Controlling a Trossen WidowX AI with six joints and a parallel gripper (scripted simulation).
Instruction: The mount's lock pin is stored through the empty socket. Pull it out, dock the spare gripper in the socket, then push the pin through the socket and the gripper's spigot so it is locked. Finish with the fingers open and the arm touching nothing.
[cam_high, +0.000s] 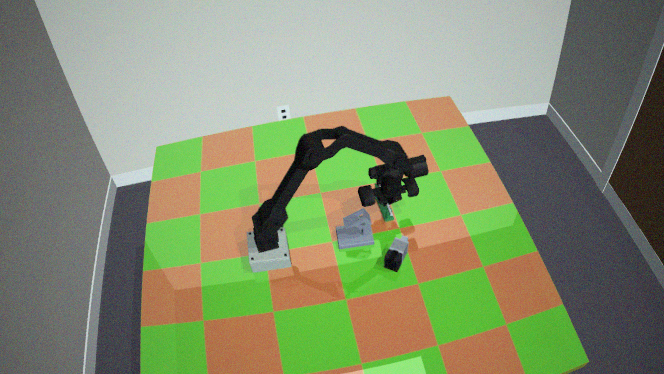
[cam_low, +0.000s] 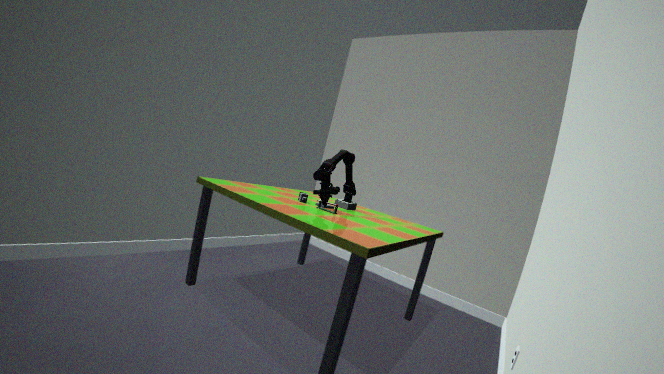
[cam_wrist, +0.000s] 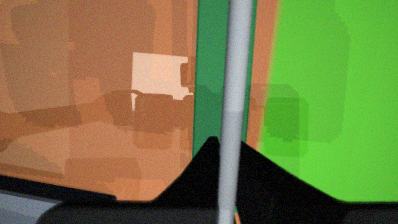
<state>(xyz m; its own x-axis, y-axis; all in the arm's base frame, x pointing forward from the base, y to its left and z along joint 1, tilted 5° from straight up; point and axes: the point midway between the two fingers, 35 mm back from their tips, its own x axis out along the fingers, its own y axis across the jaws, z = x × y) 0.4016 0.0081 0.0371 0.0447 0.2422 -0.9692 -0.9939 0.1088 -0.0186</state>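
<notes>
Now: the dark green strip 20 mm to the left of my gripper tip. The rest, counted from my gripper tip: grey mount 120 mm behind, 60 mm to the right, 30 mm above; spare gripper 40 mm behind, 190 mm to the right.
</notes>
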